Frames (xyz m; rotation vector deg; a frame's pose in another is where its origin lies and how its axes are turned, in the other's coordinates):
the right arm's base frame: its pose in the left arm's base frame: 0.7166 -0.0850 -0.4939 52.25 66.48 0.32
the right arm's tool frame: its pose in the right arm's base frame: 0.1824 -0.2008 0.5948 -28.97 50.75 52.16
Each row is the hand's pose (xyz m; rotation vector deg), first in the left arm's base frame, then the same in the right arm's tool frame.
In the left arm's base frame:
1: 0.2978 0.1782 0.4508 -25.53 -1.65 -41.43
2: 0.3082 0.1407 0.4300 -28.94 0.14 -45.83
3: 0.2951 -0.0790 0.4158 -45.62 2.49 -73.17
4: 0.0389 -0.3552 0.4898 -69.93 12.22 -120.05
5: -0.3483 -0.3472 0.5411 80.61 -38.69 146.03
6: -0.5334 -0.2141 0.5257 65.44 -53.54 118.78
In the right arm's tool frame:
1: 0.8762 1.2665 -0.4390 -43.02 -83.22 -138.35
2: 0.8381 1.2448 -0.4442 -39.87 -81.08 -144.95
3: 0.6343 1.2353 -0.5280 18.31 62.57 149.80
4: 0.4500 1.3504 -0.8445 -20.02 22.95 121.03
5: 0.5773 1.4597 -1.1973 -54.28 -14.94 89.50
6: 0.7622 1.4709 -1.3310 -73.24 -38.71 71.80

